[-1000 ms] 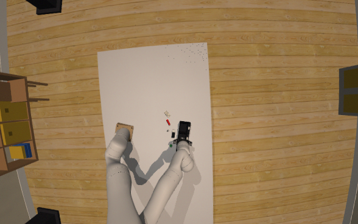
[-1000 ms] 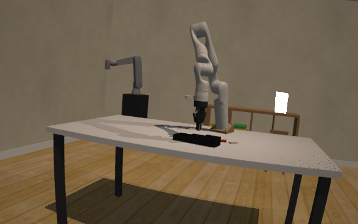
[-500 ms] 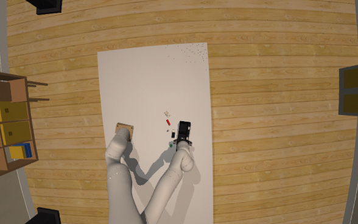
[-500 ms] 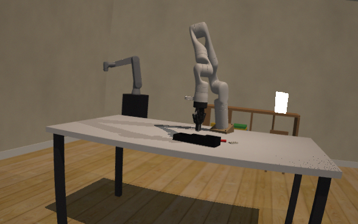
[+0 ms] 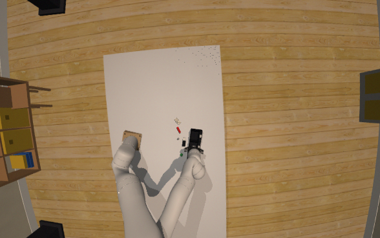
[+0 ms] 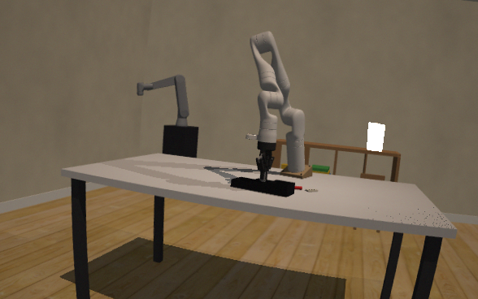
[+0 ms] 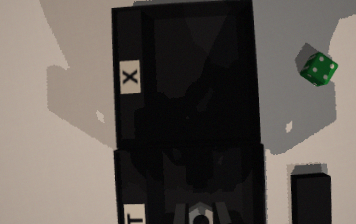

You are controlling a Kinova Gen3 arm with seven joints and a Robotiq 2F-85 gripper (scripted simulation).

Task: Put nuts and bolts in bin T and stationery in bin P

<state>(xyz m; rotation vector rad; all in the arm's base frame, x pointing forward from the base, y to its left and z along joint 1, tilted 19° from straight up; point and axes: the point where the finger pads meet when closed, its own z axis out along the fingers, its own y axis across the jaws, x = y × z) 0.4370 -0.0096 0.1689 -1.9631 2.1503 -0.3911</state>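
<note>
Now: the black double bin 10 mm ahead of my hand and 40 mm below it. The rest, counted from my hand: black eraser 70 mm behind, 30 mm to the left, 50 mm below; red battery 120 mm behind, 120 mm to the left, 50 mm below; green die 90 mm behind, 80 mm to the right, 50 mm below.
</note>
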